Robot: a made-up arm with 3 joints. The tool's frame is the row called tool.
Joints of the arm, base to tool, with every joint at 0 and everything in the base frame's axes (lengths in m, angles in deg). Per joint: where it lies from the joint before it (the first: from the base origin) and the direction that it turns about. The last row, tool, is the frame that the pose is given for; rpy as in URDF.
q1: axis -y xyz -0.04 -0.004 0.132
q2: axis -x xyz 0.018 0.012 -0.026
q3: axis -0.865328 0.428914 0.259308 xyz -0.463 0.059 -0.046
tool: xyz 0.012 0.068 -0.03 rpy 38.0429 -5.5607 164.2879
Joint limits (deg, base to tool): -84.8..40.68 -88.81..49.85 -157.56..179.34
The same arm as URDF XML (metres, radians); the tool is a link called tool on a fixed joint. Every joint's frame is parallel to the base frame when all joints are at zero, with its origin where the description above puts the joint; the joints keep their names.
<robot name="arm">
  <joint name="tool_joint" type="fixed">
    <parent link="link3"/>
    <child link="tool"/>
    <origin xyz="0.012 0.068 -0.03" rpy="0.664 -0.0971 2.8674"/>
  </joint>
  <joint name="q3" type="revolute">
    <parent link="link2"/>
    <child link="link3"/>
    <origin xyz="-0.463 0.059 -0.046" rpy="0 0 0"/>
    <axis xyz="-0.865328 0.428914 0.259308"/>
    <limit lower="-2.7499" upper="3.1301"/>
  </joint>
  <joint name="q2" type="revolute">
    <parent link="link1"/>
    <child link="link2"/>
    <origin xyz="0.018 0.012 -0.026" rpy="0 0 0"/>
    <axis xyz="-1 0 0"/>
    <limit lower="-1.55" upper="0.87"/>
  </joint>
  <joint name="q1" type="revolute">
    <parent link="base"/>
    <child link="link1"/>
    <origin xyz="-0.04 -0.004 0.132" rpy="0 0 0"/>
    <axis xyz="0 -1 0"/>
    <limit lower="-1.48" upper="0.71"/>
  </joint>
  <link name="base"/>
  <link name="link1"/>
  <link name="link2"/>
  <link name="link3"/>
  <link name="tool"/>
</robot>

